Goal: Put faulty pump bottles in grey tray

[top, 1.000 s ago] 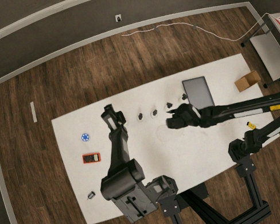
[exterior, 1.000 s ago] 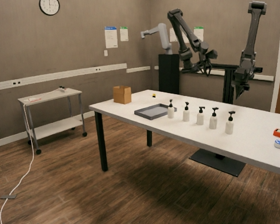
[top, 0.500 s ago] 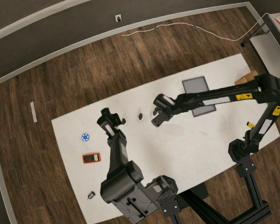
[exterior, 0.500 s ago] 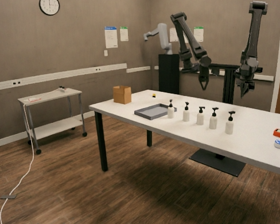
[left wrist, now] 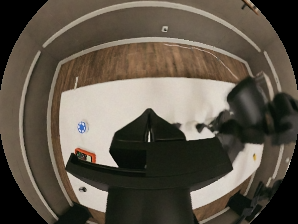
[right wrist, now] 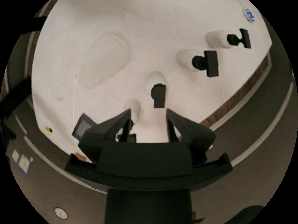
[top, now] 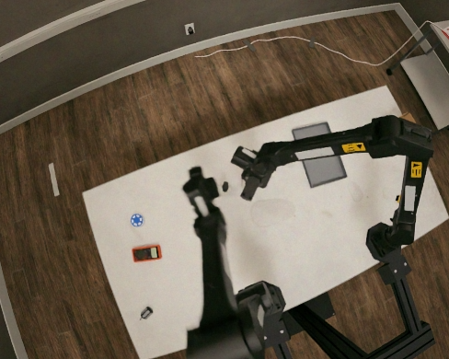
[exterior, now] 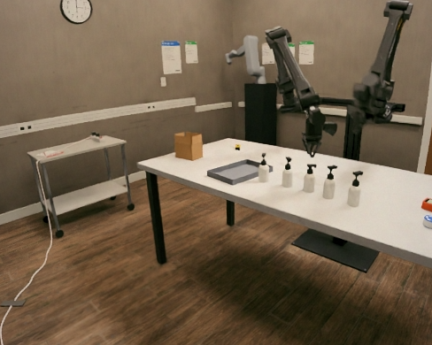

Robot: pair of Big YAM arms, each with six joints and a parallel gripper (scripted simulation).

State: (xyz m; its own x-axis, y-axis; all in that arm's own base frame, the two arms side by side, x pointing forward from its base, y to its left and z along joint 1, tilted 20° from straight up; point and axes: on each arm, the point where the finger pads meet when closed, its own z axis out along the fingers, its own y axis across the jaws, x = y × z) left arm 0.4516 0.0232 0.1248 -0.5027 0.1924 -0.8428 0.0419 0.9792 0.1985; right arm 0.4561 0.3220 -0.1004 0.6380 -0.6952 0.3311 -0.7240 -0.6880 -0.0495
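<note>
The grey tray lies 390 mm to the right of my right hand, 160 mm below it and 20 mm ahead of it. The rest, counted from my right hand: cardboard box (850 mm to the right, 100 mm below, 20 mm behind); then black object (660 mm to the left, 380 mm behind, 150 mm below).
</note>
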